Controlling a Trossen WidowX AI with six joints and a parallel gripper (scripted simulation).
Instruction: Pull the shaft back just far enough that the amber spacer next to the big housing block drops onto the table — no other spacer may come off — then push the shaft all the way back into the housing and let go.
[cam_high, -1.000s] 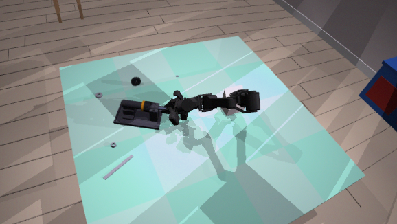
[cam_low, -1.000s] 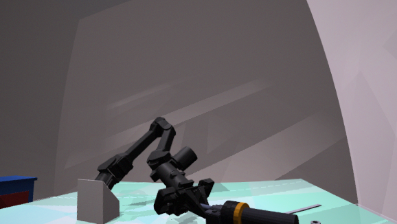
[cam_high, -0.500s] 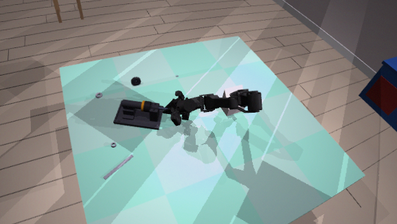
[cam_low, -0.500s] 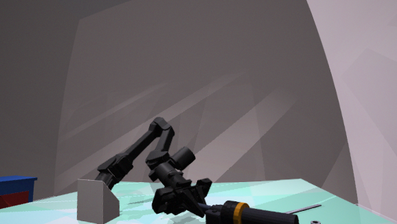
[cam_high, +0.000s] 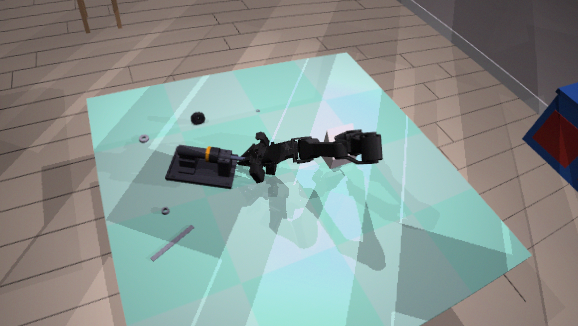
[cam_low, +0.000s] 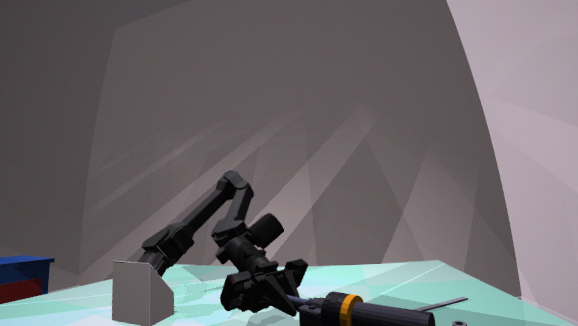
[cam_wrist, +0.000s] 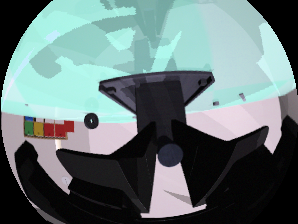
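Now: the shaft 4 cm ahead of my gripper tip, 3 cm to the right of it and 2 cm above it. Round my gripper tip: grey bar (30 cm ahead, 16 cm to the left, 6 cm below); then amber spacer (8 cm ahead, 6 cm to the right, 2 cm above).
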